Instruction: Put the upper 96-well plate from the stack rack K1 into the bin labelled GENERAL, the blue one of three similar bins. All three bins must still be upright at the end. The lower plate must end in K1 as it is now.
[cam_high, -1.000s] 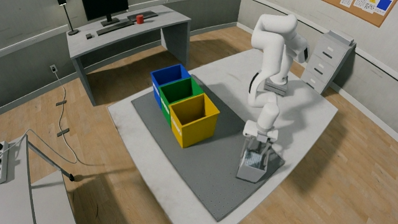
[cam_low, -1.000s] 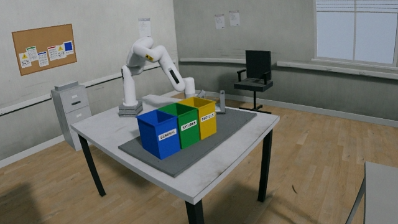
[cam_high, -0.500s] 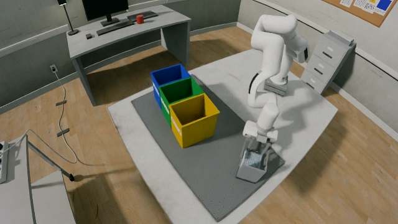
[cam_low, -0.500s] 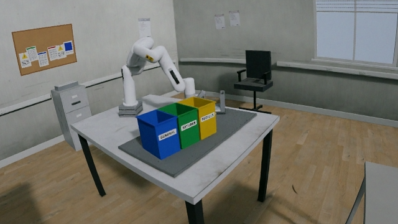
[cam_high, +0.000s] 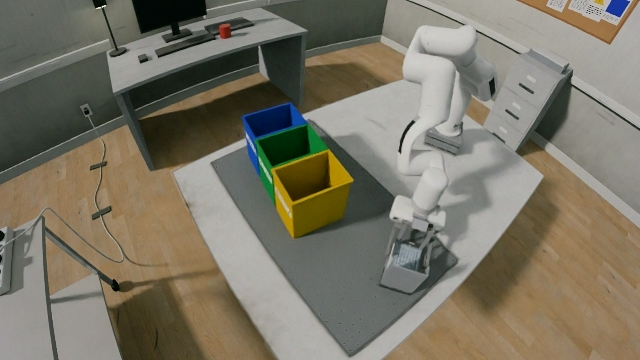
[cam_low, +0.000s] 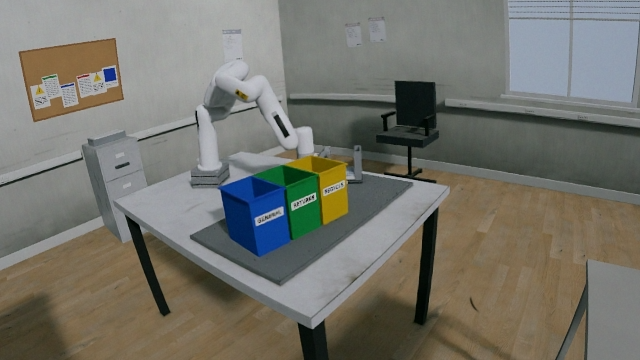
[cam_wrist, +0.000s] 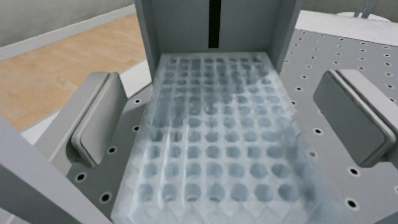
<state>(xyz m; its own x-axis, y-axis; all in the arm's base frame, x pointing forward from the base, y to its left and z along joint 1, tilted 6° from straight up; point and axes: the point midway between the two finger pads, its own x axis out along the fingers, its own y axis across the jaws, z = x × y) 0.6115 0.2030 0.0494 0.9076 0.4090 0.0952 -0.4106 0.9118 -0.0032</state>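
Now: hand 20 mm short of the white plate, 10 mm to the right of it and 30 mm above it. From my hand the other things lie so: green bin: 40 mm ahead, 440 mm to the right, 30 mm above; then blue general bin: 570 mm to the right, 30 mm above; then yellow bin: 70 mm ahead, 310 mm to the right, 30 mm above.
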